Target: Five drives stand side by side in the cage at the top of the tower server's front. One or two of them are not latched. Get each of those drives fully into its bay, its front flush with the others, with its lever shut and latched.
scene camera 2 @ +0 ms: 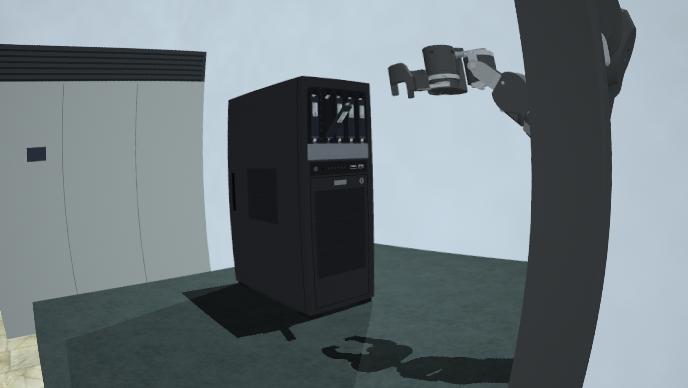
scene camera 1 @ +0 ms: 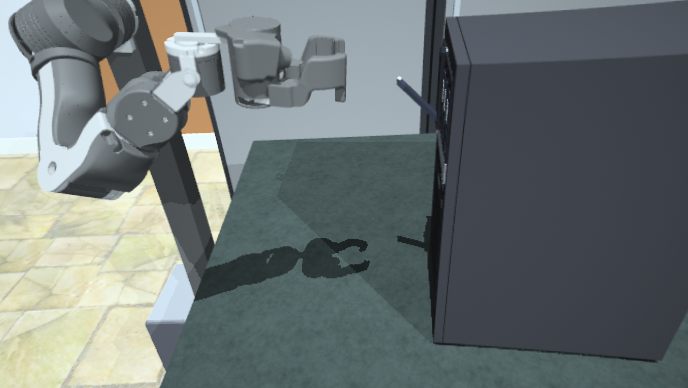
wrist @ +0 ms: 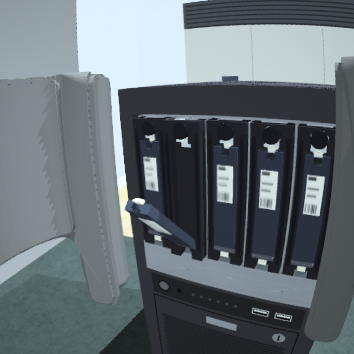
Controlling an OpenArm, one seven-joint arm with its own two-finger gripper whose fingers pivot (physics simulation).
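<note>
The tower server stands upright with five drives in its top cage. In the wrist view, the second drive from the left has its lever swung far out, hinged at the bottom, free end up. This drive's front seems slightly forward of its neighbours. The first drive, third drive, fourth drive and fifth drive have levers lying shut. My gripper is partly open and empty, away from the tower's front, with its fingers spread left and right in the wrist view.
The tower stands on a dark green table top. A grey cabinet stands behind it. A dark upright post stands beside the arm. Below the cage are a grey strip and a control panel with USB ports.
</note>
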